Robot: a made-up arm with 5 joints.
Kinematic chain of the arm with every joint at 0, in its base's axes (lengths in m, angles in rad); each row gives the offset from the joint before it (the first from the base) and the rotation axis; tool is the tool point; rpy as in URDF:
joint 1: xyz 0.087 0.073 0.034 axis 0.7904 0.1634 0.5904
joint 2: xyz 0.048 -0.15 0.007 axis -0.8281 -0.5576 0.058
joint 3: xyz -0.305 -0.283 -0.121 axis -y
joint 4: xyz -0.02 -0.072 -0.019 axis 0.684 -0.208 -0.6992
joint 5: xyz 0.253 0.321 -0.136 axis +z
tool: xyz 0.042 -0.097 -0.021 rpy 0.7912 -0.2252 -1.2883
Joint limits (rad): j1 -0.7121..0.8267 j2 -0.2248..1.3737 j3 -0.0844..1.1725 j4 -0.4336..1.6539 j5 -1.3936..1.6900
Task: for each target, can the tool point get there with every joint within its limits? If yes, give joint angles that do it. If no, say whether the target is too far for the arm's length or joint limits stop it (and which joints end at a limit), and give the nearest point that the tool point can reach.
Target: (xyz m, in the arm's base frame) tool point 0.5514 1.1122 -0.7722
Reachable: no: too far | nearest point 0.1621 0.1412 -0.4259 | short by 1.102 m
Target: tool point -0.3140 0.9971 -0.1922
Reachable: no: joint limits stop it (at a limit: joint 1, joint 2, joint 3, joint 5) | nearest point -0.2985 0.2820 0.1631 | short by 0.799 m
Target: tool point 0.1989 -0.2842 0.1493
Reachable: yes | joints -0.3171 0.4008 0.2084 0.5215 0.7804
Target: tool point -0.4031 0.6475 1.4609
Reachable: no: too far | nearest point -0.2520 0.1757 0.6155 | short by 0.980 m
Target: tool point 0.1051 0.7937 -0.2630
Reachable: no: joint limits stop it (at a limit: joint 1, joint 4, joint 5) | nearest point 0.0091 0.2115 -0.2549 | short by 0.590 m
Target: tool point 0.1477 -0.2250 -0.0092
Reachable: yes | joints -0.4575 0.1651 0.3975 -0.0529 0.7955
